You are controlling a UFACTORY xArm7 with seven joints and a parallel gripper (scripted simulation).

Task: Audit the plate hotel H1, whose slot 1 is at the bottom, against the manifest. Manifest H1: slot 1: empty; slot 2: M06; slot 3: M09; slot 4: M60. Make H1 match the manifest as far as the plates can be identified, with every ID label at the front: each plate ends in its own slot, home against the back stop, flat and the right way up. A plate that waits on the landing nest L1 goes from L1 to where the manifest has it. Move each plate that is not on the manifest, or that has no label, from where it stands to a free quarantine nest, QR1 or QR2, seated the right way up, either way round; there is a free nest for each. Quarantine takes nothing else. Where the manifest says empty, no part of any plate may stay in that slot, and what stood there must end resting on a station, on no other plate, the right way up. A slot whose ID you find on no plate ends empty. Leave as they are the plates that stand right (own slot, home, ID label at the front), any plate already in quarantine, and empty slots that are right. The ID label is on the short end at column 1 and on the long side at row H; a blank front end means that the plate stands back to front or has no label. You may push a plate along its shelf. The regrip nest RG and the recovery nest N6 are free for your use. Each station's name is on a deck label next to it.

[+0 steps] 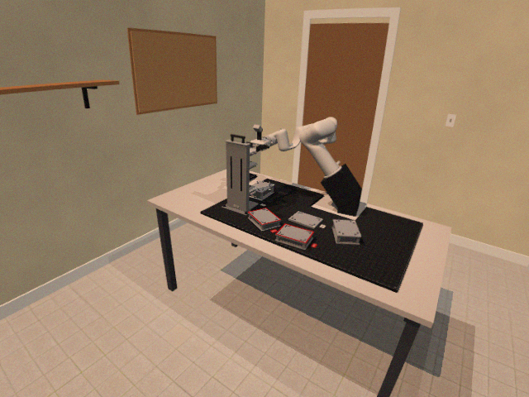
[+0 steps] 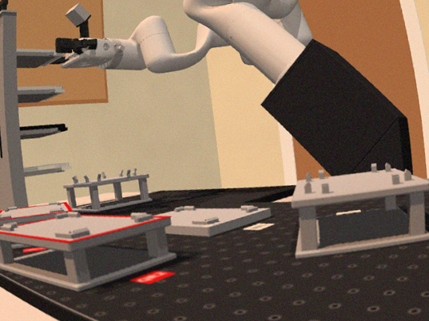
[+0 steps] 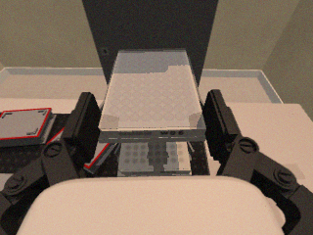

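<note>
The pale plate lies 50 mm ahead of my hand, 20 mm below it and 10 mm to the left of it. From my hand the other things lie so: hotel tower 150 mm below, 130 mm ahead, 20 mm to the left; black plate 170 mm below, 50 mm ahead, 10 mm to the left; clear plate 250 mm below, 50 mm ahead, 10 mm to the left.
</note>
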